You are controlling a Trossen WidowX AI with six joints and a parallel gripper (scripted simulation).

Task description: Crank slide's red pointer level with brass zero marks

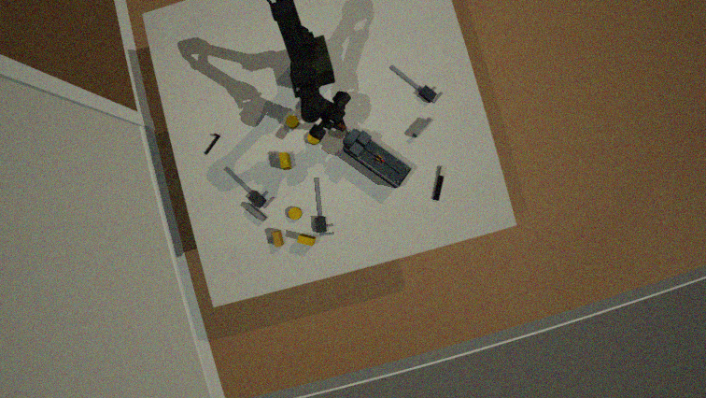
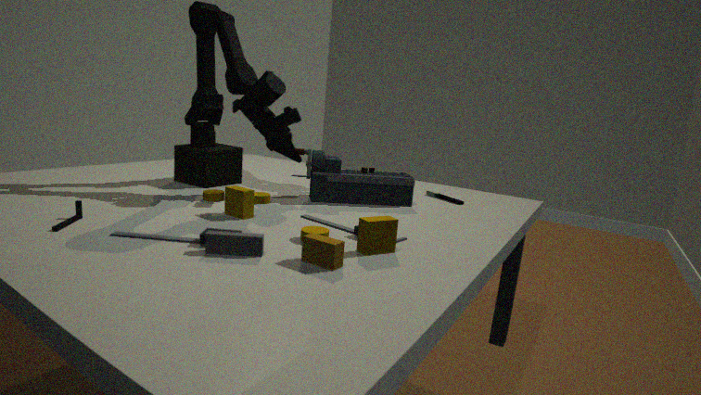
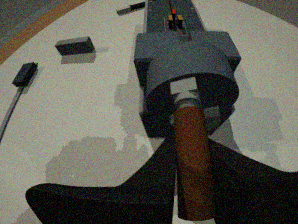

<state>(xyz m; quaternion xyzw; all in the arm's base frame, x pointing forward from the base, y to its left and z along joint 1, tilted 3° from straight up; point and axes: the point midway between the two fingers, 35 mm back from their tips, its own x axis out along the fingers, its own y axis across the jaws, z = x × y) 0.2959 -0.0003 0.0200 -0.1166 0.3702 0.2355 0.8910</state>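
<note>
Right now the brown crank handle is 10 mm behind my gripper tip, 10 mm to the right of it and 20 mm above it. Round my gripper tip: slide 170 mm ahead, 80 mm to the left, 10 mm below; then black l-shaped key 210 mm behind, 500 mm to the right, 80 mm below; then black bar 320 mm ahead, 280 mm to the left, 90 mm below.
</note>
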